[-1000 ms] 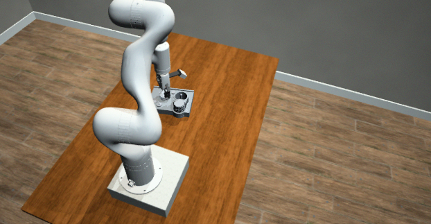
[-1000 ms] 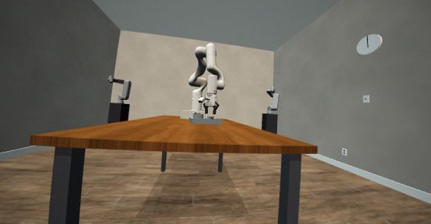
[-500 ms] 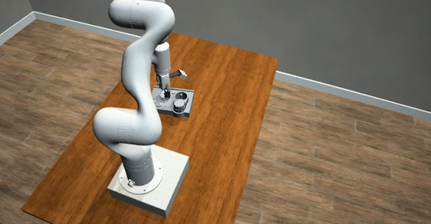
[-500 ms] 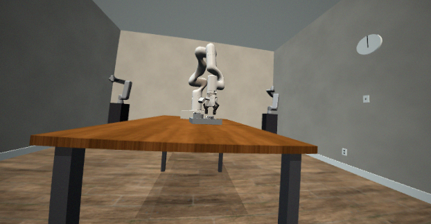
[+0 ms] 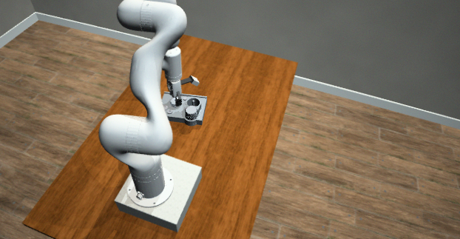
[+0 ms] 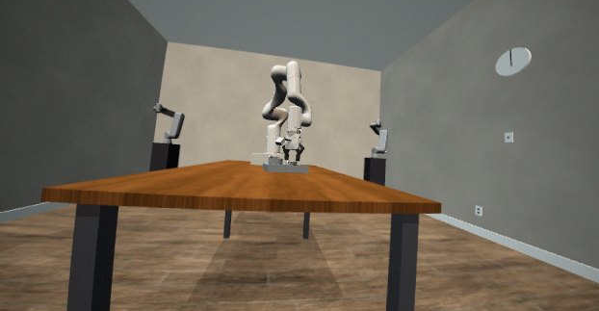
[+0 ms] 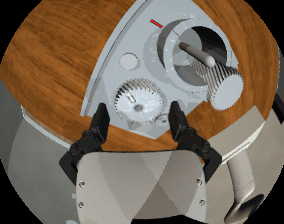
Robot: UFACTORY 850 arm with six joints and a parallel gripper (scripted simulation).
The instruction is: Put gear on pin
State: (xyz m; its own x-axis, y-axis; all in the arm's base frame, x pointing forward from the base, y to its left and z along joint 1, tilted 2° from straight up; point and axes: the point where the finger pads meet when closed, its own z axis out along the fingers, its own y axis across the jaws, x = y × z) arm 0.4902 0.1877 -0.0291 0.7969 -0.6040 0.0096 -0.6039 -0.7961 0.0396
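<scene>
The loose gear lies 30 mm below my hand.
</scene>
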